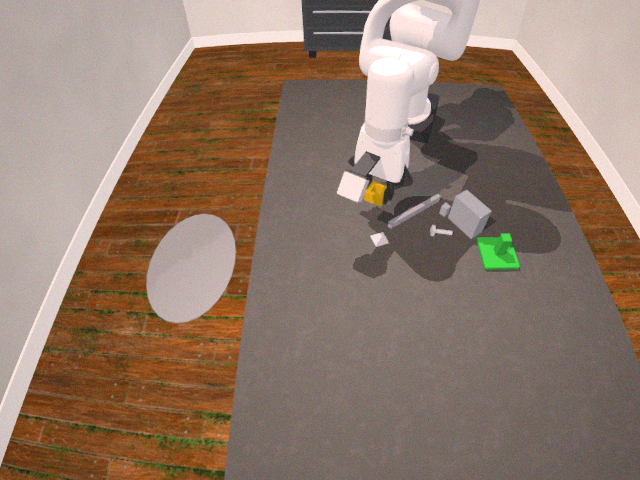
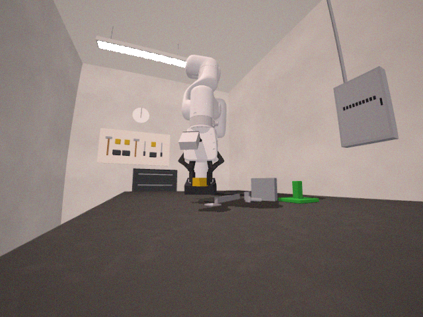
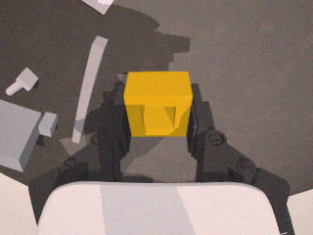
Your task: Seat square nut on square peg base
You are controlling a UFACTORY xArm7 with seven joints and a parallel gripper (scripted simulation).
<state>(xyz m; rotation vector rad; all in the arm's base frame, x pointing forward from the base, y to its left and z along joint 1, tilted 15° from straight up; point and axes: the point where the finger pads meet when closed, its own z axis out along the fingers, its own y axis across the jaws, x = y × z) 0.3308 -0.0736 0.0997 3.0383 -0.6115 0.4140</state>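
Right now the grey block is 210 mm to the left of my hand, 30 mm below it and 20 mm ahead of it. Round my hand: bolt 140 mm to the left, 60 mm below, 50 mm ahead; then flat square 80 mm ahead, 70 mm below, 10 mm to the left; then grey bar 90 mm to the left, 60 mm below.
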